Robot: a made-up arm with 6 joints.
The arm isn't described. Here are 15 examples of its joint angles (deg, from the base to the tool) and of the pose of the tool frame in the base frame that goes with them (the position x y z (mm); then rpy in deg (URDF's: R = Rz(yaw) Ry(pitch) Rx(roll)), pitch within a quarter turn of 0, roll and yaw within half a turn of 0).
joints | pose
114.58 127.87 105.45 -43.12 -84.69 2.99 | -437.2 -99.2 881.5 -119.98 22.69 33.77
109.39 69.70 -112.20 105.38 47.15 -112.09 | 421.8 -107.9 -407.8 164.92 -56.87 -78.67
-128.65 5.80 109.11 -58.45 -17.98 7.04 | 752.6 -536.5 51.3 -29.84 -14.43 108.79
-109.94 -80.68 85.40 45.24 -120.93 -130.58 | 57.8 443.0 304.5 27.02 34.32 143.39
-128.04 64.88 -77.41 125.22 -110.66 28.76 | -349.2 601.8 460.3 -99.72 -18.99 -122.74
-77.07 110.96 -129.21 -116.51 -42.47 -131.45 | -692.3 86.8 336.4 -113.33 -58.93 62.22
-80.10 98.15 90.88 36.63 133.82 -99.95 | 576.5 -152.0 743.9 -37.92 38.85 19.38
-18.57 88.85 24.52 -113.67 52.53 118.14 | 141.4 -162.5 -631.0 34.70 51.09 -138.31
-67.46 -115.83 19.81 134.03 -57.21 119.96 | 509.4 -53.5 590.2 -69.99 -34.92 26.16
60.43 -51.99 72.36 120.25 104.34 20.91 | 632.9 -705.9 357.3 -61.21 12.91 61.35
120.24 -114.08 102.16 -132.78 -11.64 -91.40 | 609.2 -184.8 -315.6 161.96 18.75 -172.00
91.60 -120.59 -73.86 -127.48 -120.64 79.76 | -464.3 -824.7 180.9 130.38 -48.13 -178.35
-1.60 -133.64 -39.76 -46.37 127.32 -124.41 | 214.9 -137.6 268.7 -32.23 14.13 29.90
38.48 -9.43 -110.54 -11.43 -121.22 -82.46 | -456.7 -353.8 -169.7 -173.53 22.95 99.01
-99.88 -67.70 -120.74 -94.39 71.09 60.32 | 305.1 523.0 -19.0 29.77 63.28 -91.03
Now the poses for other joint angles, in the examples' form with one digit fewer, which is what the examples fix.
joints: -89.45 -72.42 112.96 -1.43 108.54 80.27
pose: 265 -319 766 -107.6 4.8 49.8
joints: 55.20 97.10 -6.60 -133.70 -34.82 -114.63
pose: -127 -962 -174 81.7 36.6 28.1
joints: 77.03 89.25 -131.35 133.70 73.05 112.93
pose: 690 -70 257 -100.5 35.2 6.7
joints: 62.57 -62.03 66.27 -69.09 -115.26 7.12
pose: 99 568 539 -132.2 -21.6 -82.0
